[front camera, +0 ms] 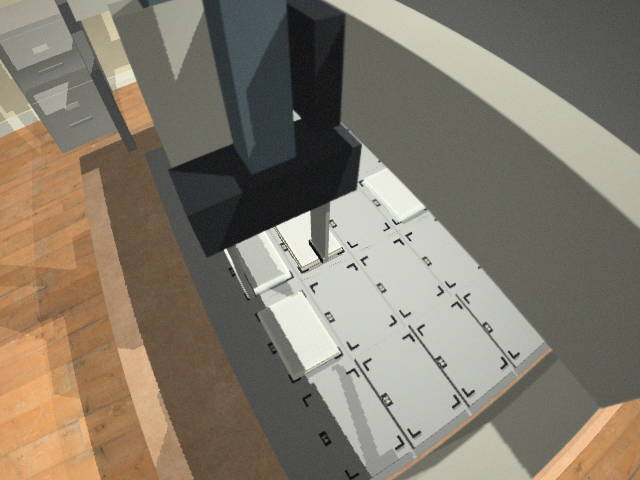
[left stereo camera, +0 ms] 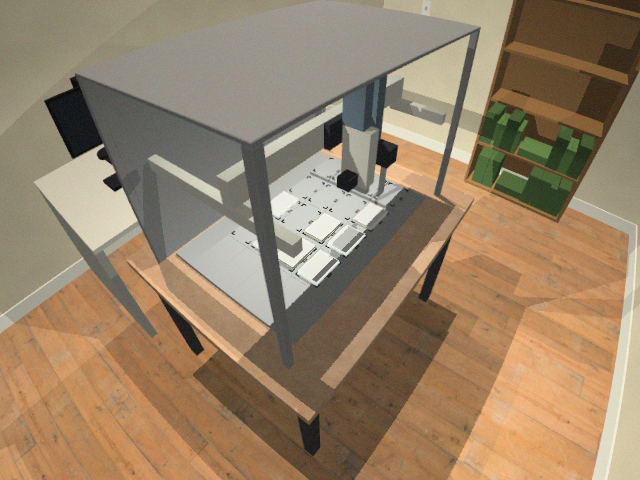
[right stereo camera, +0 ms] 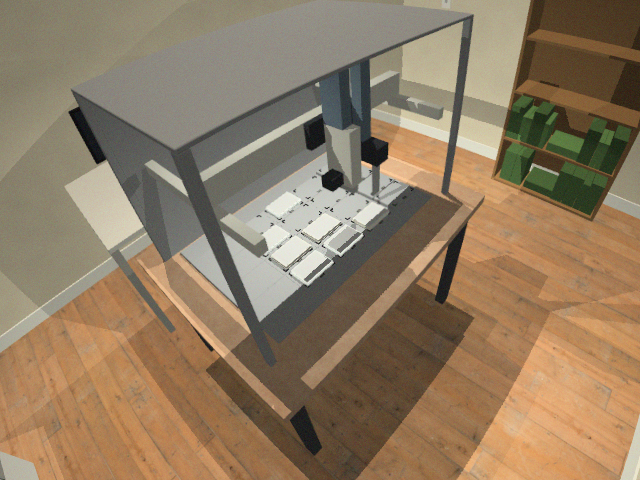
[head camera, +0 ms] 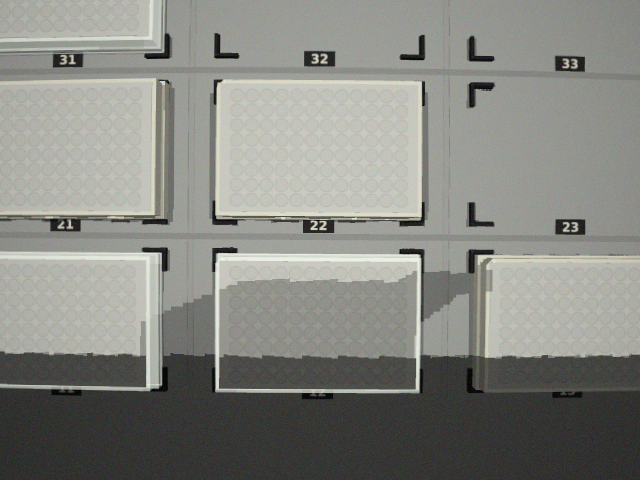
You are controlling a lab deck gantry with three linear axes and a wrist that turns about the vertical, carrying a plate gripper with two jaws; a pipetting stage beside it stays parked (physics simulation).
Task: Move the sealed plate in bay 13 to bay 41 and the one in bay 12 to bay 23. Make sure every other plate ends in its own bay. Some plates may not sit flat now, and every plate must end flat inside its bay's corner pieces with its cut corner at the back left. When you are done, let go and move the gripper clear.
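Frame: origin at the robot's base, x right, y back, z down, level; metres.
Seen in the pictures: gripper, fingertip midpoint: [front camera: 283,269] [right stereo camera: 363,187]; robot's base at its link origin: [left stereo camera: 316,286] [right stereo camera: 308,286].
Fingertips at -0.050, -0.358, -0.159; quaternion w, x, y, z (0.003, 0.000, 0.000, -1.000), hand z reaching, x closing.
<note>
Pixels of each thing's top centre, then the offset from my fingertips to it, as dx, dy, dz. "spot": a spot on its surface instead.
- bay 13 plate at its top centre: [head camera: 584,325] [front camera: 297,331] [right stereo camera: 371,214] [left stereo camera: 370,214] +0.007, -0.034, +0.144
- bay 12 plate at its top centre: [head camera: 317,325] [front camera: 254,256] [right stereo camera: 343,238] [left stereo camera: 346,238] +0.007, +0.130, +0.144
- Bay 23 at a spot on its surface: [head camera: 563,155] [front camera: 351,302] spot: -0.100, -0.029, +0.159
- bay 22 at a spot on its surface: [head camera: 317,147] [front camera: 305,231] spot: -0.100, +0.131, +0.144
- bay 21 at a spot on its surface: [head camera: 72,147] spot: -0.099, +0.279, +0.143
- bay 11 at a spot on its surface: [head camera: 67,315] spot: +0.003, +0.283, +0.144
- bay 31 at a spot on its surface: [head camera: 67,20] spot: -0.178, +0.285, +0.144
- bay 42 at a spot on its surface: [front camera: 395,193] [right stereo camera: 286,203] spot: -0.307, +0.120, +0.142
The bay 13 plate [front camera: 305,333] [head camera: 563,315] has a cream rim and sits within its corner pieces. The bay 12 plate [front camera: 261,263] [head camera: 317,320] has a pale bluish rim, lies inside its corners and is partly in shadow. My gripper [front camera: 286,276] is open and empty. It hangs raised, seemingly over bay 13, its two jaws apart front to back; its tips overlap the bay 12 and bay 22 plates in the front view. The head view does not show it. Bay 23 [front camera: 352,304] [head camera: 563,155] is empty. Bay 41 is hard to make out. Small tilts cannot be judged.
Plates stand in bay 22 [front camera: 297,240] [head camera: 317,147], bay 21 [head camera: 72,147], bay 11 [head camera: 67,315], bay 31 [head camera: 67,20] and bay 42 [front camera: 395,193] [right stereo camera: 283,205]. The pale column [left stereo camera: 359,160] [right stereo camera: 342,155] stands beside my gripper. A grey bar [right stereo camera: 242,235] hangs over the deck's left part.
</note>
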